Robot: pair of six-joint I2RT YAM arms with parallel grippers.
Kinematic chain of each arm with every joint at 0, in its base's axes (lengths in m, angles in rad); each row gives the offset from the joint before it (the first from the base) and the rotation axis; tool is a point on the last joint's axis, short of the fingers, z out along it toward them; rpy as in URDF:
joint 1: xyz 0 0 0.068 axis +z
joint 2: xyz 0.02 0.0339 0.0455 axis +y
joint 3: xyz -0.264 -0.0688 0 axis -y
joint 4: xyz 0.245 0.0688 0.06 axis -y
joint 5: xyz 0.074 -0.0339 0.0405 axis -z
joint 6: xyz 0.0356 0 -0.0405 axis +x
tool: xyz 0 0 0 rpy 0 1.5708 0
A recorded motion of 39 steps. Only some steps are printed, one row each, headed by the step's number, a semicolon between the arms.
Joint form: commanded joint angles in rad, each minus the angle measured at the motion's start. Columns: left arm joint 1, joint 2, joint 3, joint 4, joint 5, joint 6; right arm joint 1, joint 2, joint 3, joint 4, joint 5, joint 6.
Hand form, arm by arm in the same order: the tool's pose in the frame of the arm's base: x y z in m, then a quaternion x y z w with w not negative. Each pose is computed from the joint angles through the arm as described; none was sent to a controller.
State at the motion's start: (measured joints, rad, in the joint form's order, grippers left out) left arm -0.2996 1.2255 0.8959 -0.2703 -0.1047 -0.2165; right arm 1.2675 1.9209 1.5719 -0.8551 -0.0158 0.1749
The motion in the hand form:
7: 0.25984 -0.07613 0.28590 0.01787 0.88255 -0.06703 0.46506; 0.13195 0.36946 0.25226 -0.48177 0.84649 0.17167 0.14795
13: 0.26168 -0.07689 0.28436 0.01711 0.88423 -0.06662 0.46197; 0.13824 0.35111 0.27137 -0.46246 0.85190 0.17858 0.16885
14: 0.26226 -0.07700 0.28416 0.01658 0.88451 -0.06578 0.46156; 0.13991 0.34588 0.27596 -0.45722 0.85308 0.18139 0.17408
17: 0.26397 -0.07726 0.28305 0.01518 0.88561 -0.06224 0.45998; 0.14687 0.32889 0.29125 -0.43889 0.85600 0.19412 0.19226
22: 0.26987 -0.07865 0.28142 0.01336 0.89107 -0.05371 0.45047; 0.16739 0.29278 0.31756 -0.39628 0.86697 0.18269 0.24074
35: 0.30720 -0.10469 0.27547 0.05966 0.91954 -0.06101 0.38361; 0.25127 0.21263 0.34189 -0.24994 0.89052 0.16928 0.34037
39: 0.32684 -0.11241 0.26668 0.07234 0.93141 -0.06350 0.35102; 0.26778 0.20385 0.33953 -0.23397 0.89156 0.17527 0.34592
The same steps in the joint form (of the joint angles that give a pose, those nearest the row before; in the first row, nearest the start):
7: -0.0002 -0.0090 0.0259 -0.0319 -0.0084 0.0171; -0.0459 -0.0710 -0.0277 0.0425 -0.0525 0.0276
13: -0.0010 0.0012 0.0289 -0.0319 -0.0092 0.0144; -0.0772 -0.1471 -0.0550 0.0349 -0.0415 0.0352
14: -0.0010 0.0040 0.0304 -0.0319 -0.0109 0.0140; -0.0865 -0.1679 -0.0643 0.0351 -0.0410 0.0368
17: -0.0009 0.0126 0.0335 -0.0315 -0.0176 0.0140; -0.1229 -0.2331 -0.0889 0.0394 -0.0468 0.0399
22: -0.0010 0.0439 0.0567 -0.0487 -0.0301 0.0140; -0.2178 -0.3363 -0.1096 0.0204 -0.0004 0.0225
35: -0.0379 0.2517 0.2452 -0.1698 0.0225 0.0431; -0.5679 -0.4125 -0.1330 0.1334 -0.0092 -0.0123
39: -0.0372 0.3535 0.3276 -0.2171 0.0512 0.0551; -0.6230 -0.3912 -0.1273 0.1642 -0.0421 -0.0193

